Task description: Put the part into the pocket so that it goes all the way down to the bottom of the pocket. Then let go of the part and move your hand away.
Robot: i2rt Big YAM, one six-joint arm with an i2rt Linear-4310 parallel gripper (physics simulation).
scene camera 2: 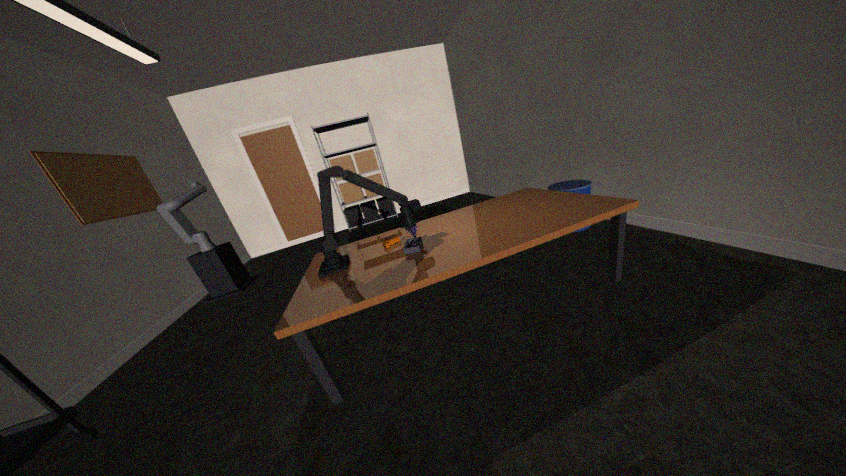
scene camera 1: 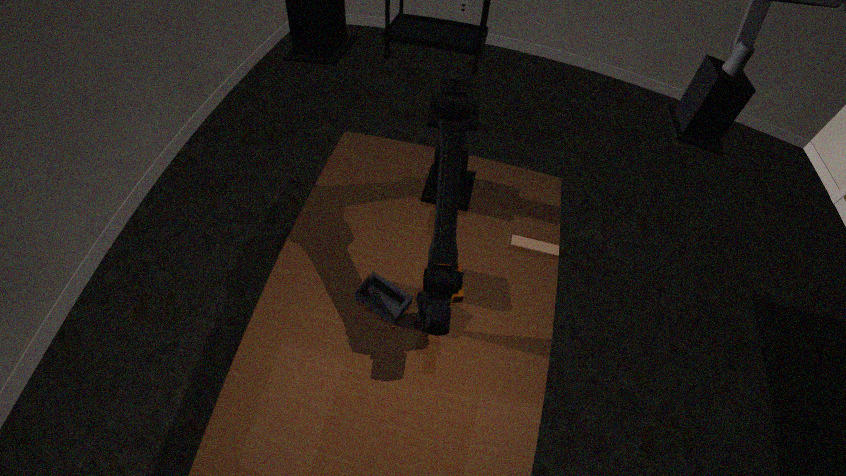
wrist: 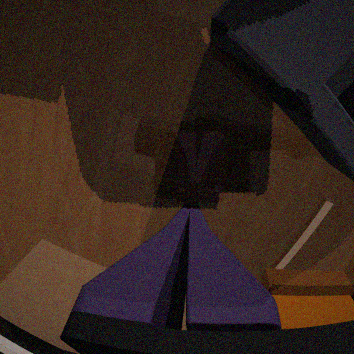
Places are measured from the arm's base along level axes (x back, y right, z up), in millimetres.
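Pixels of known places: gripper, fingertip midpoint: (scene camera 2: 415, 237) (wrist: 191, 210); arm's base, origin of the base link: (scene camera 2: 334, 263).
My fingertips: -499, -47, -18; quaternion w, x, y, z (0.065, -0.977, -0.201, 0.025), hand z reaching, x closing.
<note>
For each thing: its top centre in the pictures, then the offset to it from my fingertips, as dx, dy, dz. Level surfaces: height alone.
- orange part, middle of its top: (wrist: 342, 325) (scene camera 1: 452, 279) (scene camera 2: 391, 240) +146, -40, +20
- dark blue-grey block with the pocket, middle of its top: (scene camera 1: 383, 295) (scene camera 2: 412, 242) +40, +135, +26
- table, its level: dz -11
The orange part (scene camera 1: 458, 294) (scene camera 2: 391, 242) (wrist: 315, 311) lies on the table; in scene camera 1 the arm covers much of it, and in the wrist view it is cut off at the lower right. The dark blue-grey block with the pocket (scene camera 1: 378, 309) (scene camera 2: 412, 248) (wrist: 285, 55) sits beside it, at the upper right of the wrist view. My gripper (scene camera 2: 412, 238) (wrist: 191, 210) is shut, its purple fingertips together with nothing between them. It is above the table near the block, apart from the part. In scene camera 1 the wrist hides the fingertips.
A pale flat strip (scene camera 1: 534, 244) (wrist: 305, 235) lies on the table (scene camera 1: 331, 426) (scene camera 2: 532, 207) by its right edge in scene camera 1. The arm's base (scene camera 2: 334, 264) stands at one end. A blue bin (scene camera 2: 582, 188) is behind the table. Arm shadows fall across the block.
</note>
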